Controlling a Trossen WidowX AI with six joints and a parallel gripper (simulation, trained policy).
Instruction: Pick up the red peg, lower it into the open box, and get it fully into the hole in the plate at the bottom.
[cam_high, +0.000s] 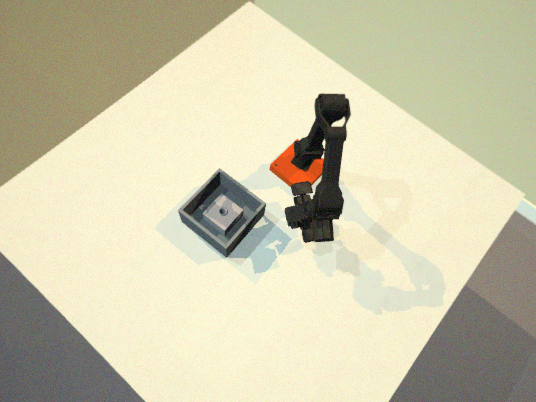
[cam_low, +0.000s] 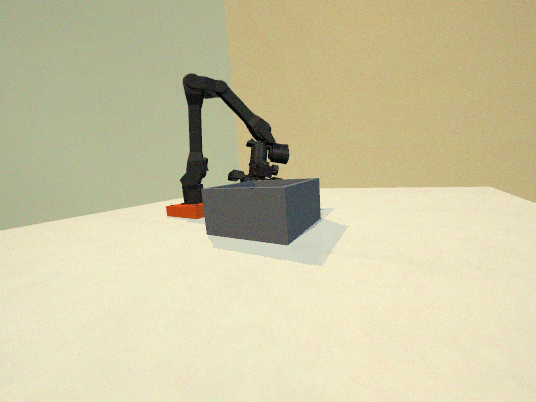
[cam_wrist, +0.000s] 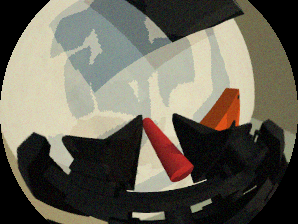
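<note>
My gripper tip is now 130 mm short of the light plate, 200 mm to the left of it and 30 mm below it. From my gripper tip the other things lie so: red peg (10 mm to the left, 30 mm above); then grey box (130 mm ahead, 200 mm to the right, 20 mm above).
</note>
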